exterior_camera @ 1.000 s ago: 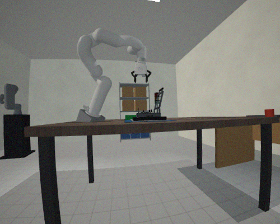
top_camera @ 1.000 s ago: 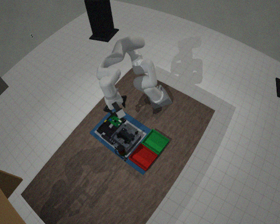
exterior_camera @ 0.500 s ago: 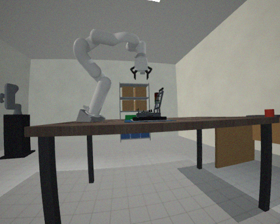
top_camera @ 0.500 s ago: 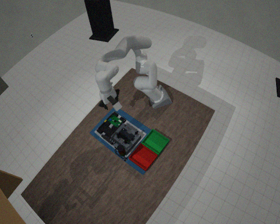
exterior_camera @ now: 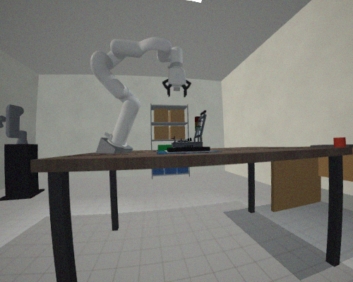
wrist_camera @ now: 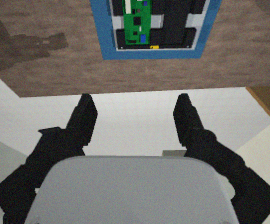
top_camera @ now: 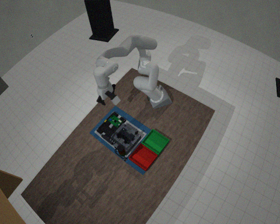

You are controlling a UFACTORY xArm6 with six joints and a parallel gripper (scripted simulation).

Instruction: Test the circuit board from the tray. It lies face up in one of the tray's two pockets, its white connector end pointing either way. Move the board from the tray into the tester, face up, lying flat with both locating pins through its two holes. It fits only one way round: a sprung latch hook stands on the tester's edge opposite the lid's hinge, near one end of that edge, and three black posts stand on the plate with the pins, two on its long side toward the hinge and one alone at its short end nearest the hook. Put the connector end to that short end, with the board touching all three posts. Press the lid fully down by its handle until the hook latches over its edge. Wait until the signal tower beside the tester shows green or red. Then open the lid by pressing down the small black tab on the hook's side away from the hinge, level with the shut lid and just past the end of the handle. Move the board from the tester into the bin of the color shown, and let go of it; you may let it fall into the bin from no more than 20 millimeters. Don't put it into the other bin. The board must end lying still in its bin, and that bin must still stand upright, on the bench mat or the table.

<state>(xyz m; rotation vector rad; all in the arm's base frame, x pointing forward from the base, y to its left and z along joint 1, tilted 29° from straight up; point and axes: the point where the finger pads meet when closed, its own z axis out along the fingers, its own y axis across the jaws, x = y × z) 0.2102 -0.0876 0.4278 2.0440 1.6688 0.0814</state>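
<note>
My hand is 31 cm above the green circuit board. From my hand the other things lie so: tester lid: 22 cm ahead, 15 cm below, 11 cm to the left; then tester plate: 26 cm below, 15 cm to the left, 11 cm ahead; then black latch block: 24 cm below, 22 cm to the left, 6 cm ahead.
</note>
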